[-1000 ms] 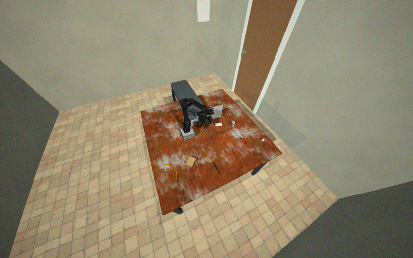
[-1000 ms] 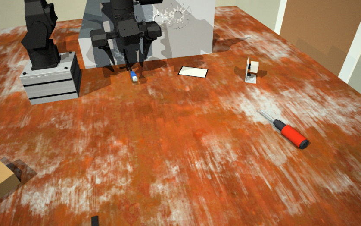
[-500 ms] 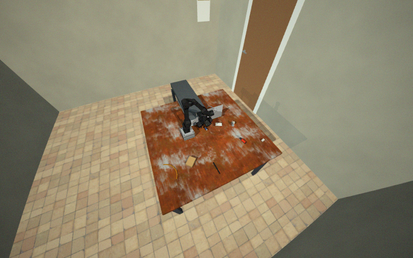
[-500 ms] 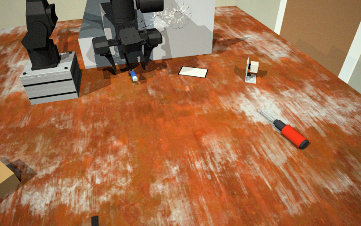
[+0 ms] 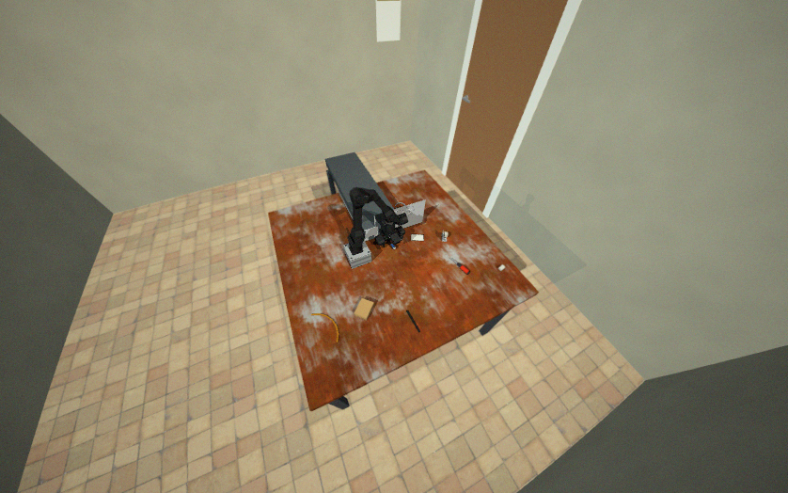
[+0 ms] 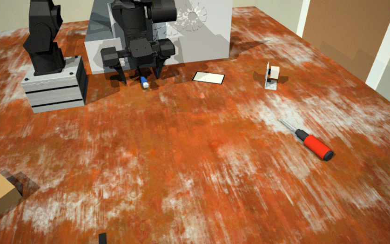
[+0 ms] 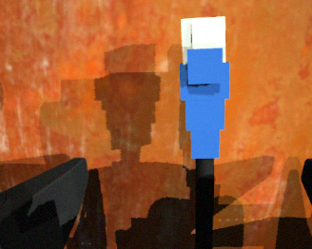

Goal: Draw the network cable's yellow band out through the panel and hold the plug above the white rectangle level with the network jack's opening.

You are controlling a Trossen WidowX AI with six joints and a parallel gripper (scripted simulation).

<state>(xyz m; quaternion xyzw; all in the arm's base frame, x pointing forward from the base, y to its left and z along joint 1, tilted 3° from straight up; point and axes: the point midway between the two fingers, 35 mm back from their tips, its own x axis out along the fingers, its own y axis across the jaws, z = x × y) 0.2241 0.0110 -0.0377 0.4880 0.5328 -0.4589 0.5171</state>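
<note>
Now: the blue plug 4 cm to the right of my hand and 2 cm below it. Round my hand: red-handled screwdriver: 30 cm ahead, 32 cm to the right, 3 cm below; cardboard box: 31 cm behind, 34 cm to the right, 3 cm below; white rectangle: 19 cm ahead, 2 cm to the right, 4 cm below.
</note>
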